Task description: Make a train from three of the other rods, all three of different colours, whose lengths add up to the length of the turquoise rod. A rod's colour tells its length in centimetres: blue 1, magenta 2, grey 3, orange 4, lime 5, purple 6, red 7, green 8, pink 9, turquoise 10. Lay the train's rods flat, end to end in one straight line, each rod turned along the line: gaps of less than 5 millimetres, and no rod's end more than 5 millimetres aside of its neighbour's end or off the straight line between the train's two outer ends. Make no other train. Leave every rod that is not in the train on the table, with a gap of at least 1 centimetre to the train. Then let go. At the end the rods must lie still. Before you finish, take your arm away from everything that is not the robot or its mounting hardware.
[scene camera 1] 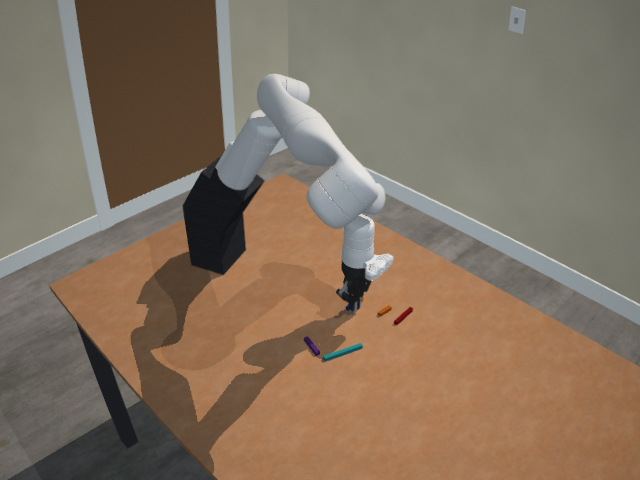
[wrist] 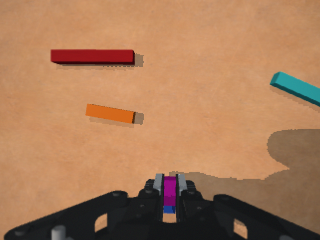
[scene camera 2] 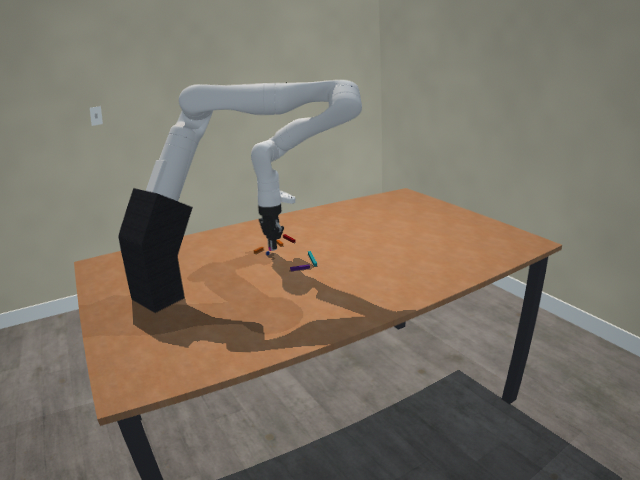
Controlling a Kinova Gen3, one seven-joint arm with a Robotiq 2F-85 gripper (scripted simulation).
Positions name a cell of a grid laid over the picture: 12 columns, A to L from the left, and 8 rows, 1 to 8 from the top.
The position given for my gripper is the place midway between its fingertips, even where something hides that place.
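Observation:
Scene camera 1 shows me my gripper (scene camera 1: G6). In the wrist view I see my gripper (wrist: G7) too, and there I also see a red rod (wrist: C2).

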